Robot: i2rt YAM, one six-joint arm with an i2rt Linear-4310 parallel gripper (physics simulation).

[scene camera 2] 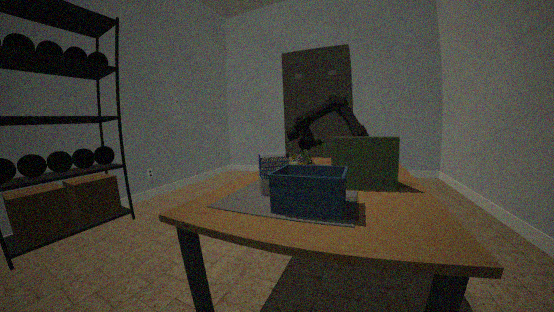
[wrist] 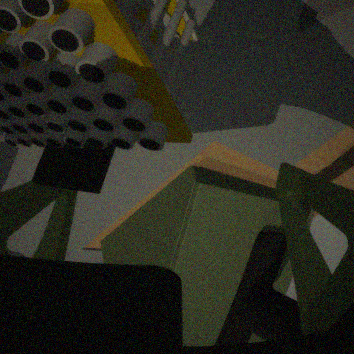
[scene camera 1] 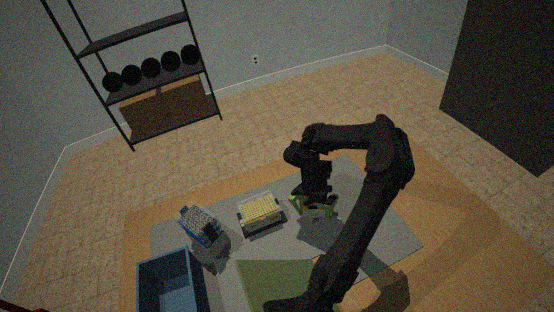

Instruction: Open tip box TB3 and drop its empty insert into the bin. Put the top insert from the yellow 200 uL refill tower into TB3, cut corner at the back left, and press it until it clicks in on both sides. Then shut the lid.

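My gripper (scene camera 1: 313, 208) (wrist: 176, 174) is open and holds nothing. It points down at the right side of the grey mat (scene camera 1: 279, 245), its green fingers straddling a rack of grey tips (wrist: 88, 102) on a yellow insert (wrist: 119, 38). That rack fills the upper left of the wrist view and is mostly hidden under the gripper in the scene views. A tip box (scene camera 1: 259, 211) with a yellow rack and black base stands mid-mat, left of the gripper. The blue bin (scene camera 1: 173, 294) (scene camera 2: 308, 192) stands at the mat's front left.
A blue tower of grey tips (scene camera 1: 199, 223) (scene camera 2: 272, 163) stands between bin and tip box. A green panel (scene camera 1: 271, 279) (scene camera 2: 363, 163) (wrist: 218, 239) stands upright near the arm's base. A shelf rack (scene camera 1: 207, 81) (scene camera 2: 57, 120) with dark balls stands by the wall.
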